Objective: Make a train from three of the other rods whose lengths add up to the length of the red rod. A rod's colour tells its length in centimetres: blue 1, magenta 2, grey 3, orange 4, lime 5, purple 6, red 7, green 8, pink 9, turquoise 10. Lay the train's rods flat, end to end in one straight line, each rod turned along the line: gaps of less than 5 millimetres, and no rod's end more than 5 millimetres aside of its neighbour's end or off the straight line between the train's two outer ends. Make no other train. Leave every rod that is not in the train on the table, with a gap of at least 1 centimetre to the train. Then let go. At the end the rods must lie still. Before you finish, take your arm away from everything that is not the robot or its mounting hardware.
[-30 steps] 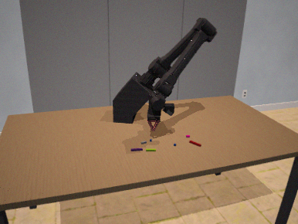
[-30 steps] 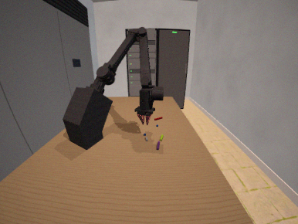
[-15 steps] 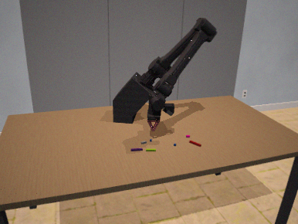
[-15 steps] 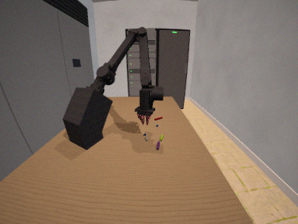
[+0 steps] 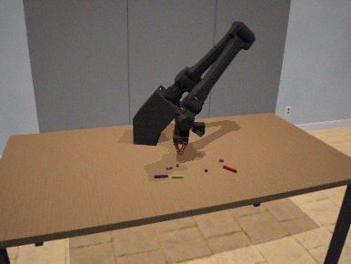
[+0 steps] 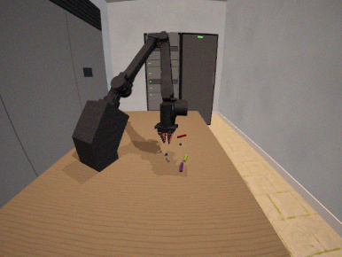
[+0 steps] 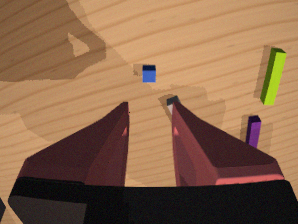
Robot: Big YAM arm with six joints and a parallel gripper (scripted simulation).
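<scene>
Right now my hand is 10 mm short of the grey rod, 50 mm to the left of it and 70 mm above it. Round my hand: magenta rod (10 mm ahead, 210 mm to the left, 70 mm below); then purple rod (70 mm ahead, 110 mm to the right, 70 mm below); then lime rod (100 mm ahead, 40 mm to the right, 70 mm below).
</scene>
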